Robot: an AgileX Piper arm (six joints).
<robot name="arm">
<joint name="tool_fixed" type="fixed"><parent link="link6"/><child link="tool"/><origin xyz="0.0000 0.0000 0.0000" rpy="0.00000 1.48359 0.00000"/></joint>
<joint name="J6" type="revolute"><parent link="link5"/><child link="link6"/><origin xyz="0.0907 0.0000 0.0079" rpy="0.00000 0.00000 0.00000"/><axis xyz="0.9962 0 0.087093"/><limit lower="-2.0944" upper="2.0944"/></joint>
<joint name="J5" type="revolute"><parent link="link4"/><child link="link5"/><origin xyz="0.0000 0.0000 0.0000" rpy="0.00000 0.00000 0.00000"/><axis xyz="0 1 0"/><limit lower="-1.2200" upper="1.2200"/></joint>
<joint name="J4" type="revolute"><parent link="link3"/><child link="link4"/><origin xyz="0.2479 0.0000 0.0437" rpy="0.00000 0.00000 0.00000"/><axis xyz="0.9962 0 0.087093"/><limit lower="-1.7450" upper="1.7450"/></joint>
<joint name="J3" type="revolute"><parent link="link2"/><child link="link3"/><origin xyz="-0.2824 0.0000 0.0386" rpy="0.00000 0.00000 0.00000"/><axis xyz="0 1 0"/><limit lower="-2.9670" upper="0.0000"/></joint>
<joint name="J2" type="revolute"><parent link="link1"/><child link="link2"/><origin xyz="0.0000 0.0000 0.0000" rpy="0.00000 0.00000 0.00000"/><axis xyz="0 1 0"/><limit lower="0.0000" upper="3.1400"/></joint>
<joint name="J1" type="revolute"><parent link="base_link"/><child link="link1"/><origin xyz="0.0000 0.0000 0.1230" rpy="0.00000 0.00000 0.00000"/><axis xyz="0 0 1"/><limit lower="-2.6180" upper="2.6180"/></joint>
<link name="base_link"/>
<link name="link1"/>
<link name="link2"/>
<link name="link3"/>
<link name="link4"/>
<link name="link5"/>
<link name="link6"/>
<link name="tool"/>
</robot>
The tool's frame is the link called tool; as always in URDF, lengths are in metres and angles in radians.
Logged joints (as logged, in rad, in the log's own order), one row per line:
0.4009, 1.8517, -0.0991, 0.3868, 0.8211, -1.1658
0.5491, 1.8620, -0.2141, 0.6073, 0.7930, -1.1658
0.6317, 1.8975, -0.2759, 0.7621, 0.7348, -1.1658
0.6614, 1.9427, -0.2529, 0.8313, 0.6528, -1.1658
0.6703, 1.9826, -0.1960, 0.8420, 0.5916, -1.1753
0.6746, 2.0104, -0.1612, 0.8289, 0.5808, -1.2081
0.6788, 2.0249, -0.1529, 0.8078, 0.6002, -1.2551
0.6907, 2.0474, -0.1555, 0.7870, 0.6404, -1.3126
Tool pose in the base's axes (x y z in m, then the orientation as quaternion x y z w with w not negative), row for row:
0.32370, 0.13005, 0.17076, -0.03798, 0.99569, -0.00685, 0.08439
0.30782, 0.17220, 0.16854, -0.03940, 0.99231, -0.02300, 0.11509
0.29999, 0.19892, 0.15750, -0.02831, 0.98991, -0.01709, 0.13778
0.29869, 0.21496, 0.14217, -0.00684, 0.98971, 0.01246, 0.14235
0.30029, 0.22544, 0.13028, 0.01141, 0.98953, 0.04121, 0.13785
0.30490, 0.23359, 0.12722, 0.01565, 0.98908, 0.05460, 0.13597
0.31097, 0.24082, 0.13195, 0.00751, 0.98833, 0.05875, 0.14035
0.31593, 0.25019, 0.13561, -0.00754, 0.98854, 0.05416, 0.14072
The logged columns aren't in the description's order. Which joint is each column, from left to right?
Columns, left to right: J1, J2, J4, J6, J5, J3.
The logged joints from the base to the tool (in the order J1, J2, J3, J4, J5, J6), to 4 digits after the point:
0.4009, 1.8517, -1.1658, -0.0991, 0.8211, 0.3868
0.5491, 1.8620, -1.1658, -0.2141, 0.7930, 0.6073
0.6317, 1.8975, -1.1658, -0.2759, 0.7348, 0.7621
0.6614, 1.9427, -1.1658, -0.2529, 0.6528, 0.8313
0.6703, 1.9826, -1.1753, -0.1960, 0.5916, 0.8420
0.6746, 2.0104, -1.2081, -0.1612, 0.5808, 0.8289
0.6788, 2.0249, -1.2551, -0.1529, 0.6002, 0.8078
0.6907, 2.0474, -1.3126, -0.1555, 0.6404, 0.7870

